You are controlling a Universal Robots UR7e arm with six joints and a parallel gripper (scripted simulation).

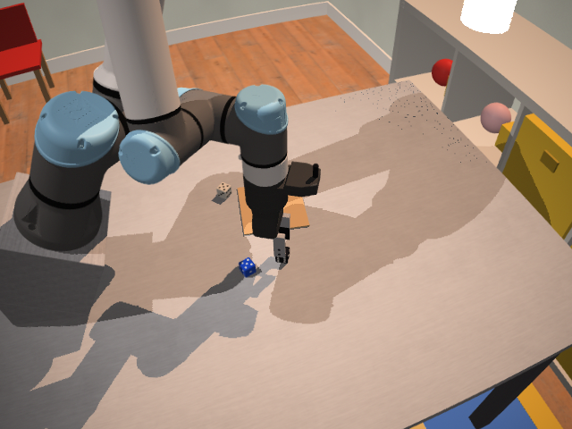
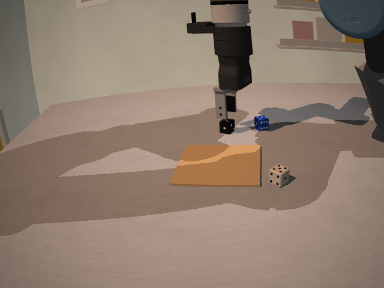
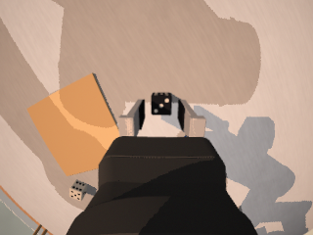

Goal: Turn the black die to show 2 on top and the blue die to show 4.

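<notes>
Now: the black die 40 mm below my hand. From my hand the other things lie so: white die: 60 mm behind, 220 mm to the left, 40 mm below; blue die: 80 mm behind, 40 mm below; orange mat: 30 mm ahead, 140 mm to the left, 50 mm below.
</notes>
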